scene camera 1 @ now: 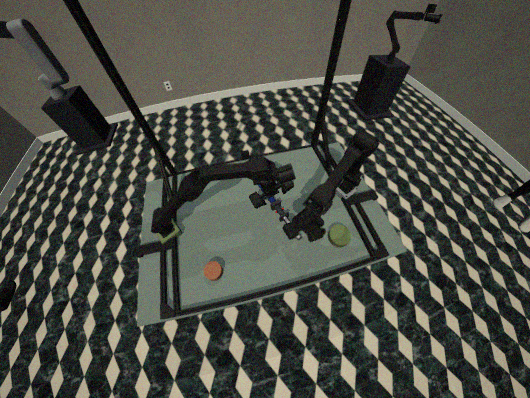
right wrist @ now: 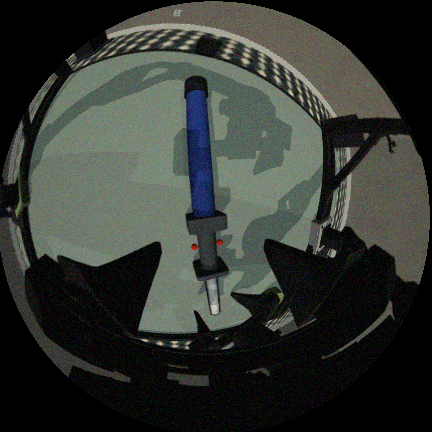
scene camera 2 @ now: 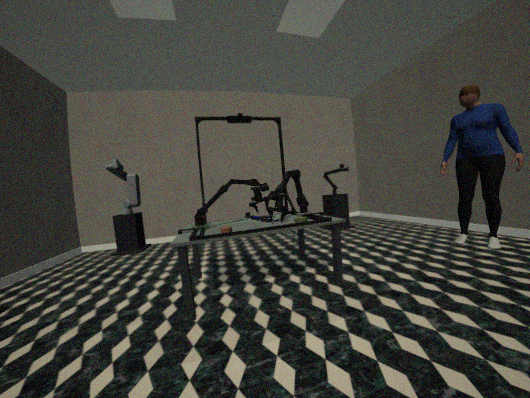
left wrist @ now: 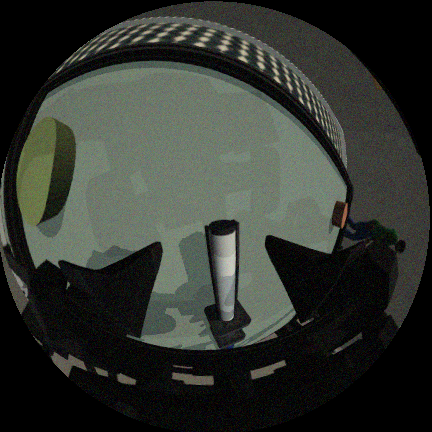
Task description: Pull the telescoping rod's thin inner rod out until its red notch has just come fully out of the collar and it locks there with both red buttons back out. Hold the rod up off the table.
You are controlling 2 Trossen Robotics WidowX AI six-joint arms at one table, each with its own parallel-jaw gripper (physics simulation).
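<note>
The rod lies on the table, its blue tube (scene camera 1: 271, 199) (right wrist: 200, 155) pointing to the back in scene camera 1. Its dark collar (scene camera 1: 281, 214) (right wrist: 207, 247) (left wrist: 227, 320) shows both red buttons out in the right wrist view. The white inner rod (left wrist: 224, 270) (right wrist: 213, 297) sticks out of the collar; no red notch shows on it. My left gripper (left wrist: 213, 244) is open and empty above the inner rod, which appears between its fingers. My right gripper (right wrist: 212, 246) is open and empty above the rod, fingers either side of the collar in its wrist view. Exact finger heights are unclear.
A green disc (scene camera 1: 340, 235) (left wrist: 37, 172) lies near the left gripper. An orange disc (scene camera 1: 213, 270) (scene camera 2: 226, 230) lies at the front left of the table in scene camera 1. Black frame bars run along the table edges. The two grippers are close together over the rod.
</note>
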